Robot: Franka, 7 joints.
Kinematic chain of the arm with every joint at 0, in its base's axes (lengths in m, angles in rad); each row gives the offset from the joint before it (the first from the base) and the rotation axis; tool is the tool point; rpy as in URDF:
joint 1: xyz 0 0 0.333 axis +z
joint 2: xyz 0 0 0 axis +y
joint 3: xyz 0 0 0.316 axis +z
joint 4: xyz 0.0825 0 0 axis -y
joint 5: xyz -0.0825 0 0.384 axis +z
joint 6: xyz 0 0 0 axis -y
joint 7: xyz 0.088 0 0 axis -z
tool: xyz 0 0 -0.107 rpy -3.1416 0 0
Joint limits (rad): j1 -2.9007..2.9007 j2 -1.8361..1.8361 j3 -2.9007..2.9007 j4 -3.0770..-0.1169 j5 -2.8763..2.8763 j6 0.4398..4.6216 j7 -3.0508..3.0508
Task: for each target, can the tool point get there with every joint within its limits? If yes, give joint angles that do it. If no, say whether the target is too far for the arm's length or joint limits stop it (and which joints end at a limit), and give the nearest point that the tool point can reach.
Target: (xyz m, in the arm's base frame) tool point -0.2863 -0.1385 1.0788
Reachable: yes | joints 2.2268 -0.3475 0.6008 -0.9783 1.8368 1.8230 0.5930
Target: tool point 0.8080 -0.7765 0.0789
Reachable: no: too far | nearest point 0.6032 -0.5797 0.1433 | short by 0.291 m
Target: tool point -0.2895 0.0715 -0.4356
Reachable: no: joint limits stop it (at a limit: joint 2) | nearest point -0.2877 0.0711 -0.3606 | short by 0.075 m
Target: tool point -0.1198 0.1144 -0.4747
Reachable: no: joint limits stop it (at a limit: joint 2) | nearest point -0.1360 0.1298 -0.3522 | short by 0.125 m
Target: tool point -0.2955 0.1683 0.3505
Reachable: yes | joints 1.4716 -1.3319 1.2096 -2.7474 -2.1936 3.0505 -0.4423
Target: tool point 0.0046 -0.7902 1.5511
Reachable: no: too far | nearest point 0.0027 -0.4669 1.0527 | short by 0.594 m
